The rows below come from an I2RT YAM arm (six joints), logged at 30 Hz.
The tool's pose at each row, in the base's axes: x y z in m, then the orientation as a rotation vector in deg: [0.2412, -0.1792, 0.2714, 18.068, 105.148, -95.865]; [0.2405, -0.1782, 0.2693, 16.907, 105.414, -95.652]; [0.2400, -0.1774, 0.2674, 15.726, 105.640, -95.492]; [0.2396, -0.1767, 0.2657, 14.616, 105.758, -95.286]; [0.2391, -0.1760, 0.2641, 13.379, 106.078, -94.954]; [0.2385, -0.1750, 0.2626, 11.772, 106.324, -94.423]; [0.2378, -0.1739, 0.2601, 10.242, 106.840, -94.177]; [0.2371, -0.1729, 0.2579, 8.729, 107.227, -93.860]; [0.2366, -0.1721, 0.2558, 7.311, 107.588, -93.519]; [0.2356, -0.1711, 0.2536, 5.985, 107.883, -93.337]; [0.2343, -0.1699, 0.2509, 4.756, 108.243, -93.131]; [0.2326, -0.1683, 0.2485, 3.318, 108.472, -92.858]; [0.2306, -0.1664, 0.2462, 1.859, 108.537, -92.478]
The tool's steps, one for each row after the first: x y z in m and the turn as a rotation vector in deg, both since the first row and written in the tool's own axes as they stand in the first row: [0.0015, 0.0015, -0.0012, -0.526, -0.526, -0.542]; [0.0029, 0.0029, -0.0021, -1.008, -1.068, -1.110]; [0.0040, 0.0041, -0.0029, -1.455, -1.651, -1.574]; [0.0052, 0.0052, -0.0037, -2.091, -2.201, -2.126]; [0.0063, 0.0063, -0.0048, -2.907, -3.046, -2.719]; [0.0081, 0.0081, -0.0061, -3.641, -3.580, -3.570]; [0.0097, 0.0096, -0.0072, -4.360, -4.201, -4.322]; [0.0111, 0.0112, -0.0082, -5.059, -4.789, -5.010]; [0.0129, 0.0126, -0.0094, -5.611, -5.319, -5.718]; [0.0153, 0.0142, -0.0109, -6.178, -5.757, -6.399]; [0.0176, 0.0155, -0.0130, -6.785, -6.400, -7.098]; [0.0201, 0.0165, -0.0153, -7.397, -7.189, -7.683]
